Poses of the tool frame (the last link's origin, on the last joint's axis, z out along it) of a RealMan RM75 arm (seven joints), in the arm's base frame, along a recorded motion.
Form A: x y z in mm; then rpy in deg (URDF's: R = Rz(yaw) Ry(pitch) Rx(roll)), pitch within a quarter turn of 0, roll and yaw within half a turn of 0.
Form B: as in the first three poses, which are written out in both.
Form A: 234 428 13 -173.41 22.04 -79.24
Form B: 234 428 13 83.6 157.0 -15.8
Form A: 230 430 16 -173.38 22.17 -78.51
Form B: 230 430 16 84.4 156.9 -15.8
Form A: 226 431 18 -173.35 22.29 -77.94
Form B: 226 431 18 85.0 156.8 -15.8
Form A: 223 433 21 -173.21 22.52 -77.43
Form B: 223 433 21 85.3 156.5 -15.9
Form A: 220 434 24 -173.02 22.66 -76.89
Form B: 220 434 24 85.5 156.3 -16.2
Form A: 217 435 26 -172.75 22.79 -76.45
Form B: 217 435 26 85.4 156.1 -16.7
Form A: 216 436 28 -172.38 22.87 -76.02
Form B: 216 436 28 85.0 156.0 -17.5
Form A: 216 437 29 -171.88 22.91 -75.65
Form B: 216 437 29 84.2 155.8 -18.5
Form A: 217 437 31 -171.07 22.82 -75.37
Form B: 217 437 31 82.6 155.6 -20.2
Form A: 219 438 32 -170.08 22.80 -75.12
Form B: 219 438 32 80.6 155.2 -22.3
